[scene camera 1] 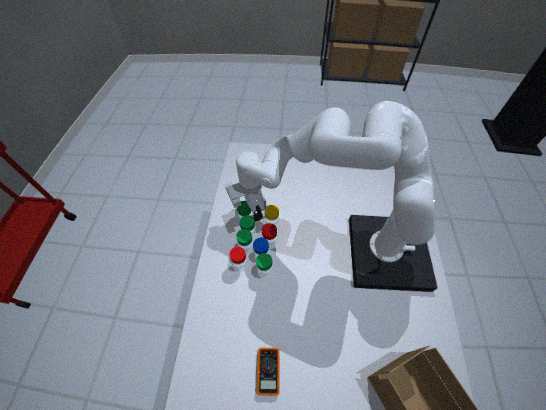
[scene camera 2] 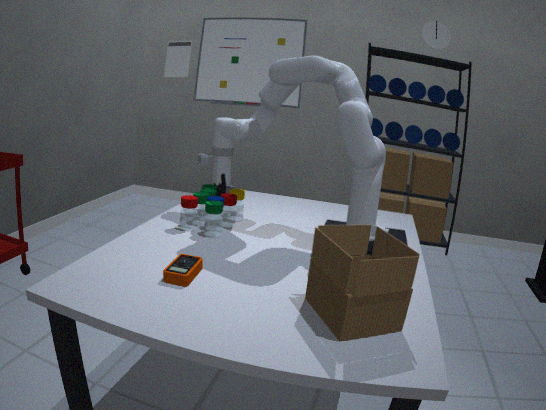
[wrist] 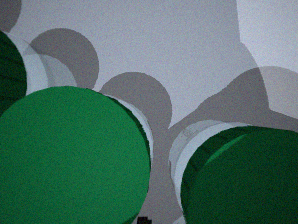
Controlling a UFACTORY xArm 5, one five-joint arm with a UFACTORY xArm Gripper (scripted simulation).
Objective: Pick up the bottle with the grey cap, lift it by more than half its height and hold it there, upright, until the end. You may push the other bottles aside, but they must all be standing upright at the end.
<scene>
In view: a cardboard box (scene camera 2: 382,295), a green-capped bottle (wrist: 75,148) and a green-capped bottle (wrist: 213,164).
The wrist view does not show the cardboard box: it is out of frame.
</scene>
